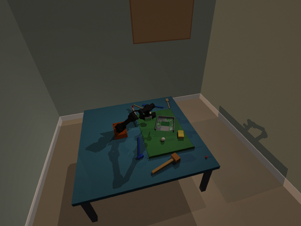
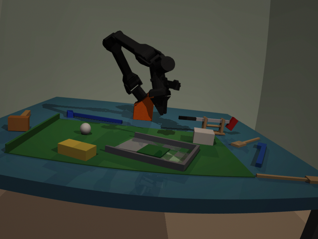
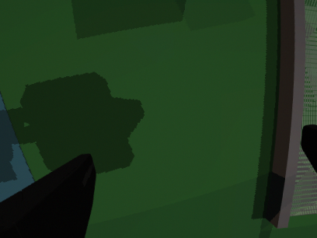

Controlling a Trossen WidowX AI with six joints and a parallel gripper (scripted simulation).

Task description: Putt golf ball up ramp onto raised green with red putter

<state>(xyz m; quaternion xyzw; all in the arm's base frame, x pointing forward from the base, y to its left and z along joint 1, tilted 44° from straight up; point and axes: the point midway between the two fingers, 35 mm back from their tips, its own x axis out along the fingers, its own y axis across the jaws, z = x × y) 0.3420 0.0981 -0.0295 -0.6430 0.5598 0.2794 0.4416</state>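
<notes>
Now: gripper tip 230 mm to the right of the red putter, 140 mm past it and 30 mm above it. The rest, counted from my gripper tip: white block: 170 mm to the left, 70 mm below, 20 mm ahead; then green mat: 130 mm ahead, 110 mm to the right, 90 mm below; then grey frame: 200 mm ahead, 80 mm below, 10 mm to the right.
</notes>
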